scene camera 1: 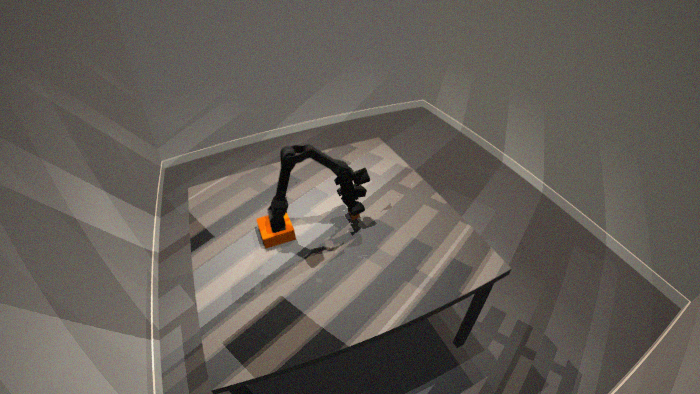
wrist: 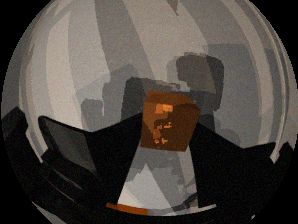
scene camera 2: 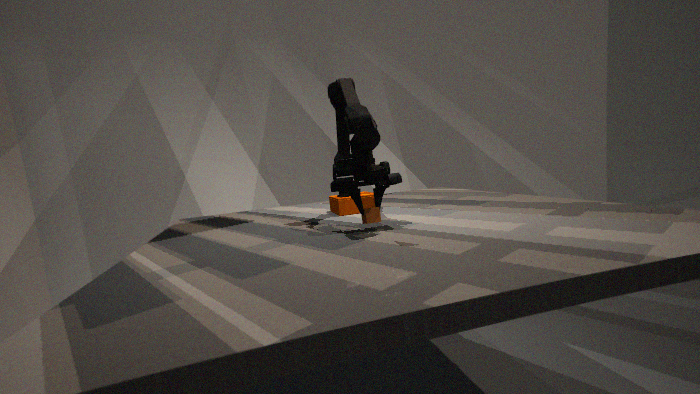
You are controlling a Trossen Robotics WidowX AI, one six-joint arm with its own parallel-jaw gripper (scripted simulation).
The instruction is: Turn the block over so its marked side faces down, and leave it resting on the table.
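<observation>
In the wrist view I can see my gripper. My gripper is carrying a small orange block.
</observation>
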